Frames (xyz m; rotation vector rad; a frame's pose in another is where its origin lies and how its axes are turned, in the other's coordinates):
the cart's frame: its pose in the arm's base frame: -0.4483 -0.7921 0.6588 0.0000 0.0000 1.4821
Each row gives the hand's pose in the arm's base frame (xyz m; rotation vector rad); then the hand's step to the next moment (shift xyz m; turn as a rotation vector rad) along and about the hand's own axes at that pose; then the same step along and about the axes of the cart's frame.
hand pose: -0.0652 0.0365 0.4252 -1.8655 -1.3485 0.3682
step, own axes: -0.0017 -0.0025 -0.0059 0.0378 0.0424 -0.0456
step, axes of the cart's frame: -0.0036 -0.0017 0.0053 0.0156 -0.0709 0.0061
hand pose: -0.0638 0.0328 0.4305 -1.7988 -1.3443 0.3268
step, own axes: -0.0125 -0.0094 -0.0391 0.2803 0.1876 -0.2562
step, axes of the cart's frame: -0.0273 -0.0165 0.0275 0.1498 -0.3857 0.0904
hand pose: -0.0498 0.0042 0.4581 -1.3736 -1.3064 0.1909
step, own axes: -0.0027 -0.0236 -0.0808 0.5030 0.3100 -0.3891
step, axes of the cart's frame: -0.0524 -0.0507 0.0422 0.2965 -0.6219 0.1607
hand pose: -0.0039 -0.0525 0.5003 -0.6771 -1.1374 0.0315
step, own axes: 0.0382 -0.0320 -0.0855 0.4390 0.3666 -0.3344
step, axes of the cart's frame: -0.0460 -0.0834 0.0269 0.3402 -0.5609 0.0924
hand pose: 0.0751 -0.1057 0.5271 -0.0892 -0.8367 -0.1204
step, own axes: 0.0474 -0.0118 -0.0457 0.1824 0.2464 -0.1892
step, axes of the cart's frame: -0.0151 -0.0650 0.0052 0.2322 -0.2754 0.0019
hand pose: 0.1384 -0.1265 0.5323 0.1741 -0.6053 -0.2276
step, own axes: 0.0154 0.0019 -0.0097 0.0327 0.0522 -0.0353
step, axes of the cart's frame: 0.0003 -0.0183 0.0009 0.0496 -0.0508 0.0011
